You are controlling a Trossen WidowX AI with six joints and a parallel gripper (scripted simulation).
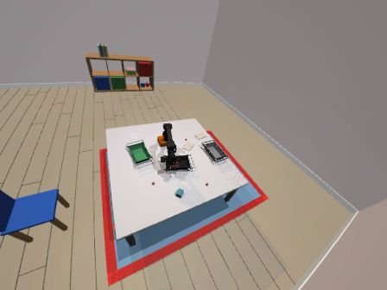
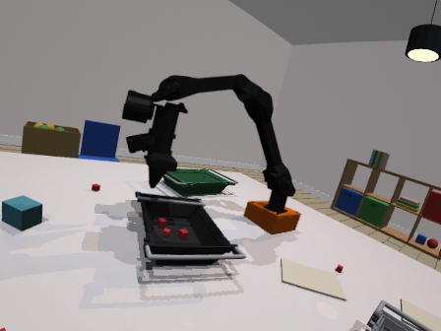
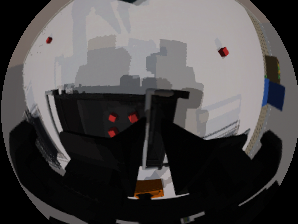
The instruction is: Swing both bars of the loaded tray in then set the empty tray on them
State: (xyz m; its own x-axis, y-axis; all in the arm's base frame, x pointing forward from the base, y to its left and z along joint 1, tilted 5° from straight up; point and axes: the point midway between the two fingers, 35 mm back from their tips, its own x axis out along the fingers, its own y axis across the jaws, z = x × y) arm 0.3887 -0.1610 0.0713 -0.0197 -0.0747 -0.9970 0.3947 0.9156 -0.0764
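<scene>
The green tray is 33 cm behind my gripper tip, 19 cm to the right of it and 5 cm below it. Also, from my gripper tip: teal cube: 28 cm ahead, 7 cm below, 5 cm to the right.
</scene>
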